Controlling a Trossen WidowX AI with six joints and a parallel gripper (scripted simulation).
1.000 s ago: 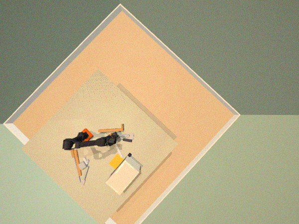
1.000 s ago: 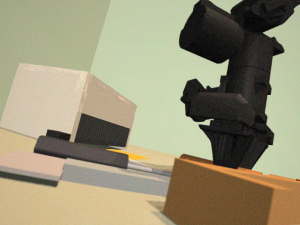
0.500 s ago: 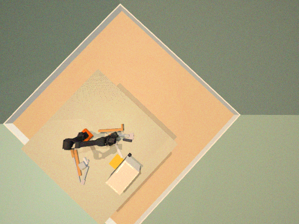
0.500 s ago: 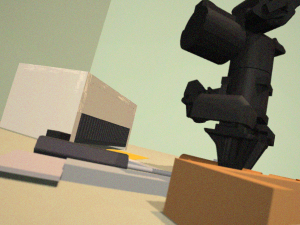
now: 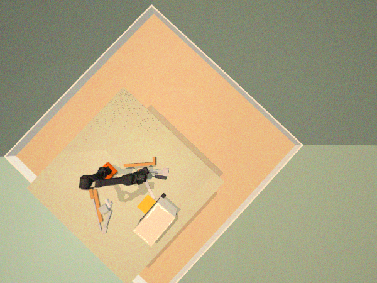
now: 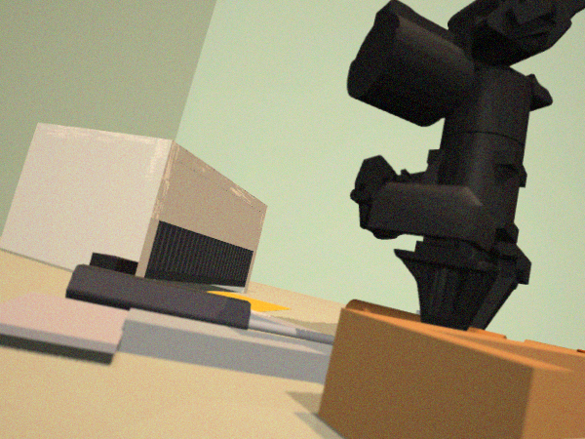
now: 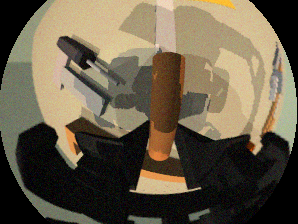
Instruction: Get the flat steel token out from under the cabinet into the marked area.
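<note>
My gripper tip is 110 mm short of the dark screwdriver and 90 mm to the right of it. The rest, counted from my gripper tip: token 380 mm ahead, 110 mm to the right; orange stick 500 mm to the right.
</note>
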